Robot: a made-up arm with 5 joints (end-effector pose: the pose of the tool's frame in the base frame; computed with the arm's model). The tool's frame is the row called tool. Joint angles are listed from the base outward.
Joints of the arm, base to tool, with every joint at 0 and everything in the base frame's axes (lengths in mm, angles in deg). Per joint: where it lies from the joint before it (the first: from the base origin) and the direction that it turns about. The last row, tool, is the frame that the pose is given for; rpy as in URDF.
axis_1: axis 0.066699 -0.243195 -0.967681 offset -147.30 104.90 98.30
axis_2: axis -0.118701 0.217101 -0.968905 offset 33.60 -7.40 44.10
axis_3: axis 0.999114 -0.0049 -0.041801 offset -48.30 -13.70 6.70
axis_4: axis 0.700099 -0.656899 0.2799 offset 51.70 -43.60 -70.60
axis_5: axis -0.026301 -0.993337 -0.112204 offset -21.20 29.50 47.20
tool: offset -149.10 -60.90 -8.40 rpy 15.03 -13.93 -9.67
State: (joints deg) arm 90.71 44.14 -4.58 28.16 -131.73
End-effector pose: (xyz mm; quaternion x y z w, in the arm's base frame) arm -324.4 141.3 191.3 0.7705 0.2325 -0.4274 0.4119
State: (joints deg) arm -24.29 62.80 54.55 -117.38 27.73
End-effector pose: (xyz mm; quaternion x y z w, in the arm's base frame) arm -104.7 176.9 210.4 -0.2035 0.4596 -0.2952 0.8125
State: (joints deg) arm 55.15 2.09 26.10 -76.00 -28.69
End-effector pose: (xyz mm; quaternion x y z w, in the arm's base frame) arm -140.7 99.4 256.0 0.1446 0.4383 -0.5716 0.6784
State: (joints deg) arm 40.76 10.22 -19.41 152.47 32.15
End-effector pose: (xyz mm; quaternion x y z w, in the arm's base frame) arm -81.2 83.4 -5.1 0.4800 -0.8648 0.1445 0.0270
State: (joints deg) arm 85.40 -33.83 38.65 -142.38 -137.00
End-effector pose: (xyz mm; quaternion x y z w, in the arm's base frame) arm -38.6 -84.8 57.6 -0.2564 -0.8339 0.3656 0.3244
